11 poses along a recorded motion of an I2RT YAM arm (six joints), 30 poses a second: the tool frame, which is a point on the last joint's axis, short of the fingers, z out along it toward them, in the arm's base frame.
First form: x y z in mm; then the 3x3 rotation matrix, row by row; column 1 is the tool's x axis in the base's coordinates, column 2 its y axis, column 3 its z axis. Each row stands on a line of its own.
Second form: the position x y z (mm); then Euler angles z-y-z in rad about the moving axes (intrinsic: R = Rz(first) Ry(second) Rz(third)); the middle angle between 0 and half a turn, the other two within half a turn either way. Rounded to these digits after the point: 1 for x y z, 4 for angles.
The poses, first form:
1:
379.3 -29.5 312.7
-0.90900 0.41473 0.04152
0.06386 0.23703 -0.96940
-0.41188 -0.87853 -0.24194
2:
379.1 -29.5 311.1
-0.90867 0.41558 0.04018
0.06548 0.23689 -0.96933
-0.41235 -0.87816 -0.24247
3:
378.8 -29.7 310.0
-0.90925 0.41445 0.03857
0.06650 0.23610 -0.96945
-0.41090 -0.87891 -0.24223
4:
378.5 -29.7 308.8
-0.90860 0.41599 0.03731
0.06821 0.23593 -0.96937
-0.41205 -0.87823 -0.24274
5:
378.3 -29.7 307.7
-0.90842 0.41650 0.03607
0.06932 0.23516 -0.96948
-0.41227 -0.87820 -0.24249
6:
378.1 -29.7 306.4
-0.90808 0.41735 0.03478
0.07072 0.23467 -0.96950
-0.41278 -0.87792 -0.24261
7:
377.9 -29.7 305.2
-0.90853 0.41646 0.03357
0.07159 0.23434 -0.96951
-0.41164 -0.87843 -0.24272
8:
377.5 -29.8 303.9
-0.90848 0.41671 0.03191
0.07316 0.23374 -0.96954
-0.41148 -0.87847 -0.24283
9:
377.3 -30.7 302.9
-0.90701 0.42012 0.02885
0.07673 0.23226 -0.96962
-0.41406 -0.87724 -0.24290
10:
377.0 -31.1 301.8
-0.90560 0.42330 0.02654
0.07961 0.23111 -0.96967
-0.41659 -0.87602 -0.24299
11:
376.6 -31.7 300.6
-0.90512 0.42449 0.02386
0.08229 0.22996 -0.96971
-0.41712 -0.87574 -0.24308
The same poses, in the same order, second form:
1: 379.3 -29.5 312.7 -1.5280 1.8152 -1.1324
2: 379.1 -29.5 311.1 -1.5294 1.8157 -1.1318
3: 378.8 -29.7 310.0 -1.5310 1.8155 -1.1335
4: 378.5 -29.7 308.8 -1.5323 1.8160 -1.1321
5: 378.3 -29.7 307.7 -1.5336 1.8157 -1.1319
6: 378.1 -29.7 306.4 -1.5349 1.8159 -1.1313
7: 377.9 -29.7 305.2 -1.5362 1.8160 -1.1326
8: 377.5 -29.8 303.9 -1.5379 1.8161 -1.1327
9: 377.3 -30.7 302.9 -1.5410 1.8162 -1.1298
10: 377.0 -31.1 301.8 -1.5434 1.8162 -1.1269
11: 376.6 -31.7 300.6 -1.5462 1.8163 -1.1263
